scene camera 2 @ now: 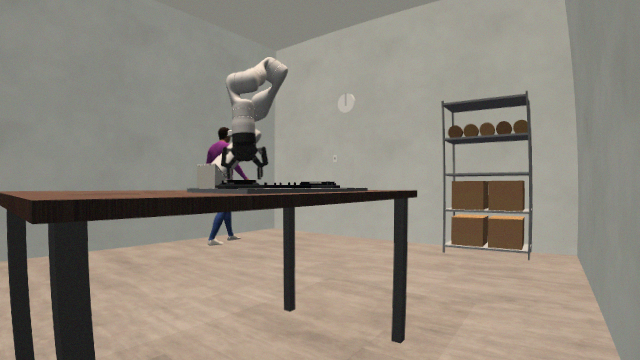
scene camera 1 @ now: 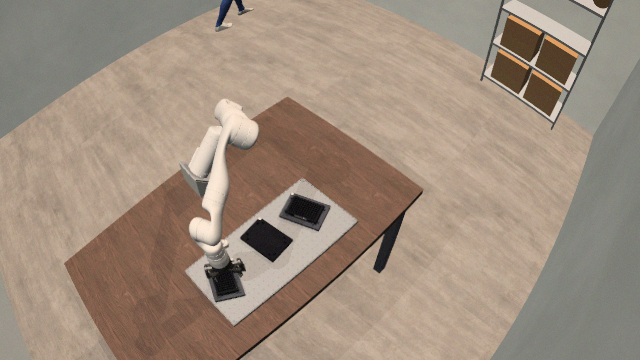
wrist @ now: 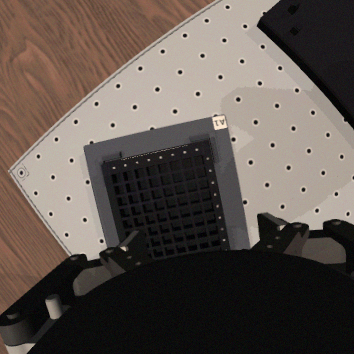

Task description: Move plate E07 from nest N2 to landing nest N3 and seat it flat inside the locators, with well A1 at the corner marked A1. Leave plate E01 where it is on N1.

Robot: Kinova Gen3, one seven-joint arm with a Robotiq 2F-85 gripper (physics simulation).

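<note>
A dark well plate lies on the grey nest whose A1 label is at its upper right corner in the wrist view. There the plate looks slightly turned: its upper left corner overlaps the left locator, with a gap at the right one. Whether it lies flat is unclear. My gripper is open and empty, just above the plate, fingers towards its two sides. A second plate sits on the far nest. The black middle nest bears no plate. Plate and nest numbers are unreadable.
The nests stand on a perforated light board on the wooden table. Short pegs rise between the plates in scene camera 2. A person and a shelf rack are behind the table.
</note>
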